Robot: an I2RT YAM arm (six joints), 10 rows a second.
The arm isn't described. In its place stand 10 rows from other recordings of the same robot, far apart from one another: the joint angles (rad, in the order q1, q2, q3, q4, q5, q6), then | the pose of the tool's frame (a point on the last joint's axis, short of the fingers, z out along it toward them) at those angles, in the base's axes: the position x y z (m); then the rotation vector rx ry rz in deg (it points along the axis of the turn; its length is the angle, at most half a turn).
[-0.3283, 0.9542, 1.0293, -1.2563, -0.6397, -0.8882] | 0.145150, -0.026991, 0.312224, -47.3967, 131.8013, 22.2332
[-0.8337, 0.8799, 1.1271, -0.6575, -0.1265, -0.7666] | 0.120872, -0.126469, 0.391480, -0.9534, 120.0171, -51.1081
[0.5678, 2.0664, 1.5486, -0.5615, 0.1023, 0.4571] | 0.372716, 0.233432, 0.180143, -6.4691, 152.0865, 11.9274
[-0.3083, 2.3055, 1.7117, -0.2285, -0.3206, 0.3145] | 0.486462, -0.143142, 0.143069, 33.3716, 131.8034, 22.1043
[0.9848, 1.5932, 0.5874, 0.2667, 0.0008, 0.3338] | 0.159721, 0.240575, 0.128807, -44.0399, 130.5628, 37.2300
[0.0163, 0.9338, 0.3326, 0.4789, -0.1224, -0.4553] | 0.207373, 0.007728, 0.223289, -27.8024, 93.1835, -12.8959
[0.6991, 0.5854, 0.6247, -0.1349, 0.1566, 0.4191] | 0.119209, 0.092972, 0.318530, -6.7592, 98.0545, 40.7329
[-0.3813, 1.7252, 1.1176, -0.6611, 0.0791, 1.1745] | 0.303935, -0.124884, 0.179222, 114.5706, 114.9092, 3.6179
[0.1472, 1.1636, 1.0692, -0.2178, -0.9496, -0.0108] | 0.248145, 0.066059, 0.363461, -45.0880, 96.4998, 56.1072
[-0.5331, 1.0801, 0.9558, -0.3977, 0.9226, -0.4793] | 0.182728, -0.140777, 0.327899, 38.9097, 122.7937, -88.5366
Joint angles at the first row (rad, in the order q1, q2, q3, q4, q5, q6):
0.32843 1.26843 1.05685 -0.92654 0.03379 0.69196
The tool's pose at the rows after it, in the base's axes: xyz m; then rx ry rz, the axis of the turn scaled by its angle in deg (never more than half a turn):
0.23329, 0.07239, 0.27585, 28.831, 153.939, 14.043
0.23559, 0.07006, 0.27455, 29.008, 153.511, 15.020
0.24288, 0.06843, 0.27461, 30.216, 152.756, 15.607
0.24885, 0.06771, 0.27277, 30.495, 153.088, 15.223
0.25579, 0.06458, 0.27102, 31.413, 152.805, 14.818
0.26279, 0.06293, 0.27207, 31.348, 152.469, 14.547
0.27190, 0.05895, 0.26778, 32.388, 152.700, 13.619
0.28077, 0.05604, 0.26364, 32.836, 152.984, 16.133
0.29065, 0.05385, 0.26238, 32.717, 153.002, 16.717
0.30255, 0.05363, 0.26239, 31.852, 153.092, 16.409
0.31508, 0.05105, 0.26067, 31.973, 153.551, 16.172
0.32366, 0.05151, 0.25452, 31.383, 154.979, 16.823
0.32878, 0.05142, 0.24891, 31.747, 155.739, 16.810
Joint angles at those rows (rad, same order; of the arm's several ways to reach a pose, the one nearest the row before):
0.30535 1.28697 1.07983 -0.92958 0.03067 0.66887
0.29151 1.28855 1.07385 -0.91129 0.01700 0.66119
0.27614 1.30996 1.08747 -0.89275 0.01074 0.66422
0.26693 1.33449 1.09983 -0.88820 0.00920 0.65808
0.24854 1.35750 1.11054 -0.87591 0.00920 0.65195
0.23625 1.38053 1.13204 -0.86983 0.00920 0.63969
0.21488 1.41569 1.14585 -0.85904 0.01073 0.63047
0.19339 1.44639 1.15505 -0.83462 -0.02909 0.62282
0.17803 1.48171 1.18107 -0.82376 -0.04288 0.60909
0.17029 1.52621 1.22248 -0.82069 -0.04448 0.59064
0.15498 1.57525 1.26534 -0.82373 -0.05061 0.57681
0.15034 1.61672 1.28690 -0.82376 -0.06899 0.56454
0.14727 1.64285 1.29465 -0.81914 -0.07359 0.56451

